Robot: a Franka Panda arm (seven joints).
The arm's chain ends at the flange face. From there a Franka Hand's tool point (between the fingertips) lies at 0.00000 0.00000 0.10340 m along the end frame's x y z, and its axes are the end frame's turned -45 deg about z.
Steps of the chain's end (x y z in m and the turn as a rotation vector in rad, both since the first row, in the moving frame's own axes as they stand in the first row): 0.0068 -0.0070 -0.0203 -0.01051 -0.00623 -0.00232; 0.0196 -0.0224 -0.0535 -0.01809 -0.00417 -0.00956; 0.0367 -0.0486 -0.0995 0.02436 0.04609 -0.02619; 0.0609 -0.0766 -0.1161 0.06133 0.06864 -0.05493
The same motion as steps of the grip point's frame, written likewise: 0.0085 0.0002 -0.0203 -0.00303 -0.01184 -0.00232; 0.0281 -0.0010 -0.0535 -0.00984 -0.01574 -0.00956; 0.0655 -0.0069 -0.0996 -0.01537 0.04982 -0.02619; 0.1067 -0.0108 -0.1165 -0.00517 0.09190 -0.05493
